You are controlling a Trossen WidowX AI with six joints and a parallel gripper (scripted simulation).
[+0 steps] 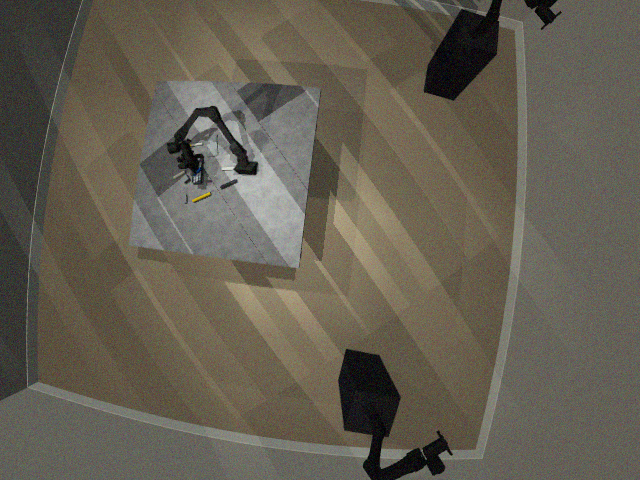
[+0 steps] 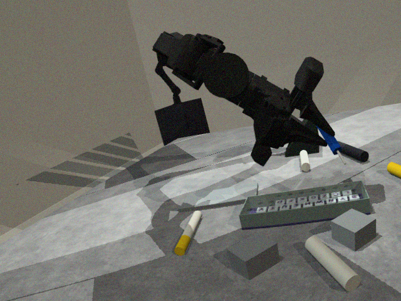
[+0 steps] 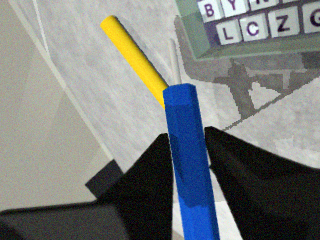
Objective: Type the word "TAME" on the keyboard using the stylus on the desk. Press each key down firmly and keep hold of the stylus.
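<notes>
Now: the thin grey tip 3 cm ahead of my gripper tip, 2 cm to the left of it and 2 cm below it. From my gripper tip the other things lie so: green keyboard tray: 8 cm below, 5 cm to the right, 5 cm ahead; then blue stylus: 1 cm to the left, 1 cm below, 1 cm ahead; then yellow cylinder: 14 cm to the left, 9 cm below, 3 cm behind.
</notes>
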